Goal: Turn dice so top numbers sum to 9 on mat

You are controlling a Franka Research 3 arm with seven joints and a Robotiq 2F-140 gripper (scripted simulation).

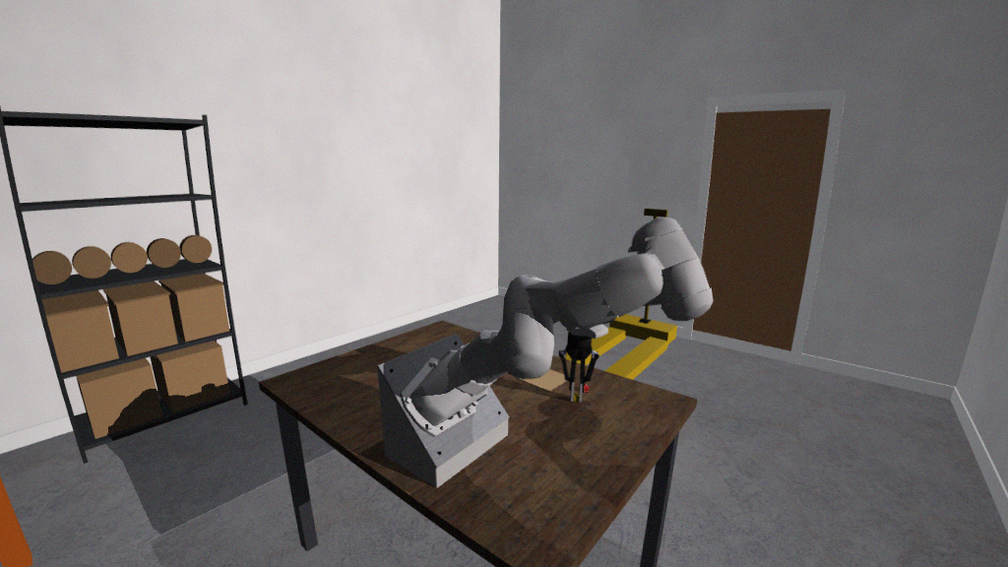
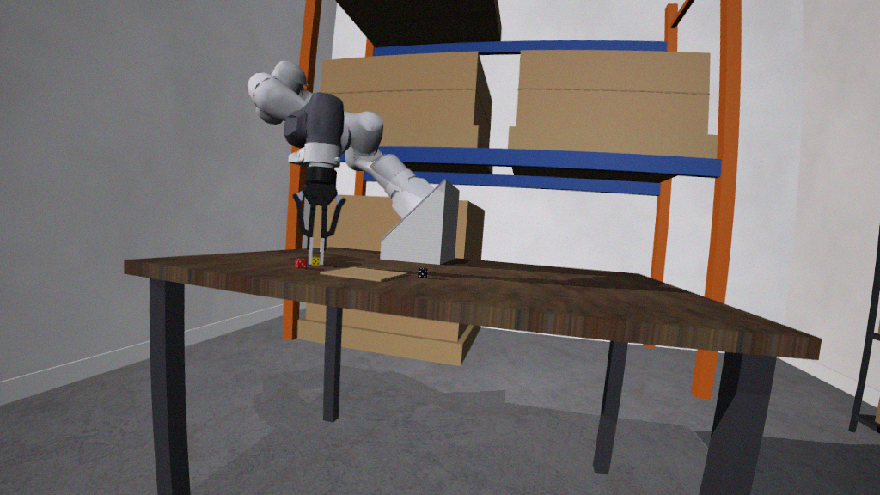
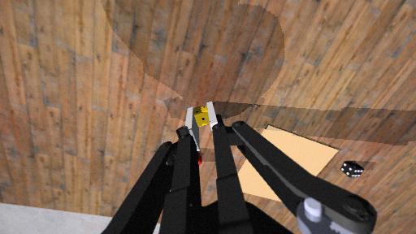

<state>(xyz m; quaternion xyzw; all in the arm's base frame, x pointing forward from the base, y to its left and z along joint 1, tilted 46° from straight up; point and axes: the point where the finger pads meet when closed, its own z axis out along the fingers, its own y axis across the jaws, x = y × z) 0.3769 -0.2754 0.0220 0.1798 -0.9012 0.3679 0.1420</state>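
Right now my hand is 90 mm short of the tan mat, 150 mm to the right of it and 30 mm above it. Round my hand: yellow die 30 mm below; red die 70 mm ahead, 30 mm below; black die 70 mm ahead, 280 mm to the left, 30 mm below.
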